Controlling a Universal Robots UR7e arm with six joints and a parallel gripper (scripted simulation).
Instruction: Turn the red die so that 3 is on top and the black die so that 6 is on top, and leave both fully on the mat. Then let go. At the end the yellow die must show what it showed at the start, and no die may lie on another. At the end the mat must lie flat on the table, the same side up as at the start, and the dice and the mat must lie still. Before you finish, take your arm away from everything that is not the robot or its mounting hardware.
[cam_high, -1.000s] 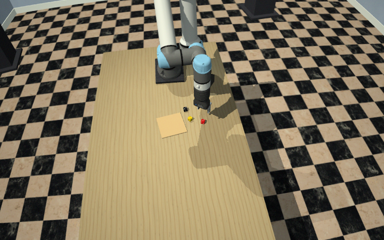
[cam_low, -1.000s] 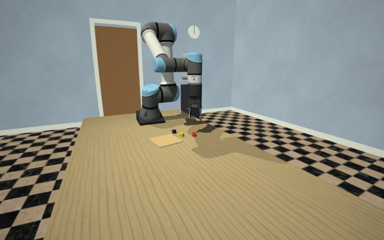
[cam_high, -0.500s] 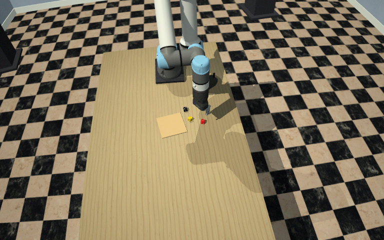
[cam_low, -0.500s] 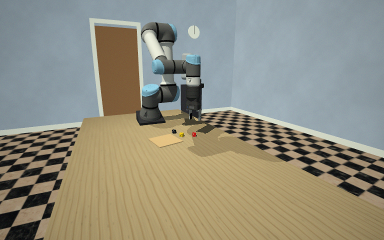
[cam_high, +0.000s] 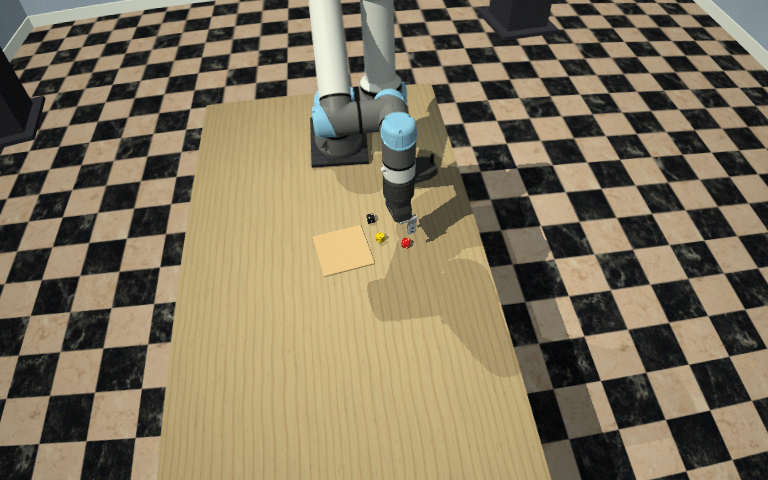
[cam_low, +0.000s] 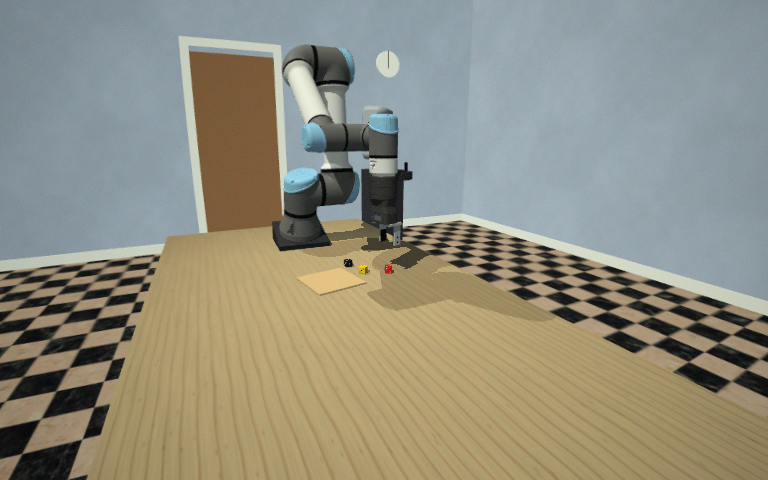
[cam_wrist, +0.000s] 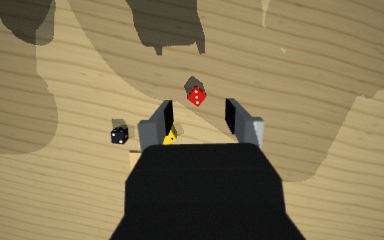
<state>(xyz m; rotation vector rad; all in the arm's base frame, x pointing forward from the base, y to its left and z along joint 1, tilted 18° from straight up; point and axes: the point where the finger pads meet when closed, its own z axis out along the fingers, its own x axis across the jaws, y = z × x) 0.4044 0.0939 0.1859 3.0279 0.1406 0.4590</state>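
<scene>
Right now my hand is 100 mm above the red die. The rest, counted from my hand: black die: 120 mm behind, 100 mm below, 70 mm to the right; yellow die: 100 mm below, 60 mm to the right, 40 mm behind; tan mat: 170 mm to the right, 100 mm below, 40 mm behind.
</scene>
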